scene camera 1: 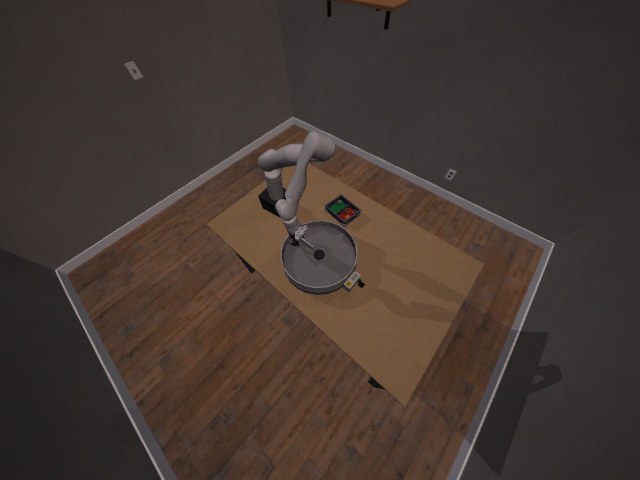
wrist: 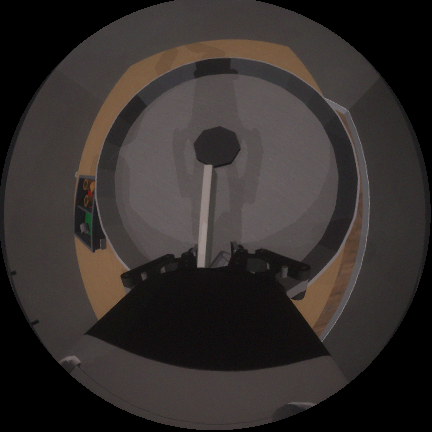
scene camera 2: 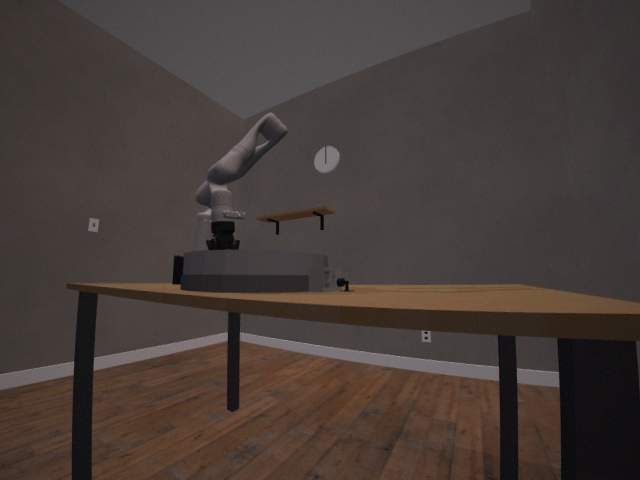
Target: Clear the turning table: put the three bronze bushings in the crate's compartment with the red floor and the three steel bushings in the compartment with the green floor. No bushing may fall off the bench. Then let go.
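Seen in the pictures: gripper, between the fingertips: (scene camera 1: pixel 300 242) (wrist: pixel 215 249); arm's base, origin of its link: (scene camera 1: pixel 276 194).
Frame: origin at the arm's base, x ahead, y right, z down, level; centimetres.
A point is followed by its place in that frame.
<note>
The turning table (scene camera 1: pixel 310 271) {x 52.5, y 18.5, z 6.3 cm} (scene camera 2: pixel 258 262) {x 64.3, y 22.0, z 4.8 cm} (wrist: pixel 290 150) {x 50.1, y 18.8, z 6.2 cm} is a round grey pan with a raised rim. My gripper (scene camera 1: pixel 296 240) {x 34.7, y 10.5, z 6.0 cm} (scene camera 2: pixel 223 246) (wrist: pixel 215 249) {x 34.7, y 10.5, z 6.0 cm} is inside the rim, low at the arm's side, shut on a grey steel bushing (wrist: pixel 220 259) {x 34.5, y 11.4, z 3.3 cm}, mostly hidden in the wrist view. A pale bar (wrist: pixel 206 215) {x 39.1, y 9.4, z 2.0 cm} runs from the dark hub (scene camera 1: pixel 318 254) {x 48.3, y 8.6, z 5.4 cm} (wrist: pixel 217 146) {x 48.1, y 8.5, z 5.4 cm} to beside the fingers. The crate (scene camera 1: pixel 334 217) {x 33.7, y -19.1, z 10.3 cm} (wrist: pixel 98 231) {x 29.4, y -19.6, z 9.0 cm} stands outside the rim. Bronze bushings (scene camera 1: pixel 347 210) {x 35.7, y -29.2, z 10.2 cm} (wrist: pixel 86 201) {x 35.9, y -29.1, z 9.3 cm} are in its red compartment; a steel bushing (scene camera 1: pixel 339 202) {x 28.3, y -29.1, z 8.2 cm} (wrist: pixel 84 228) {x 28.0, y -28.4, z 8.7 cm} is in its green compartment.
A control box (scene camera 1: pixel 352 281) {x 72.4, y 6.7, z 5.6 cm} (scene camera 2: pixel 323 279) {x 74.0, y 10.5, z 8.6 cm} with a small black part (scene camera 1: pixel 360 283) {x 75.0, y 2.5, z 11.3 cm} (scene camera 2: pixel 342 282) {x 74.8, y 3.1, z 9.4 cm} sits at the pan's outer side. The bench (scene camera 1: pixel 413 335) {x 110.3, y 4.0, z 11.6 cm} (scene camera 2: pixel 439 302) {x 102.2, y 23.8, z 11.5 cm} has its long edge near the pan. The pan's rim stands between the gripper and the crate.
</note>
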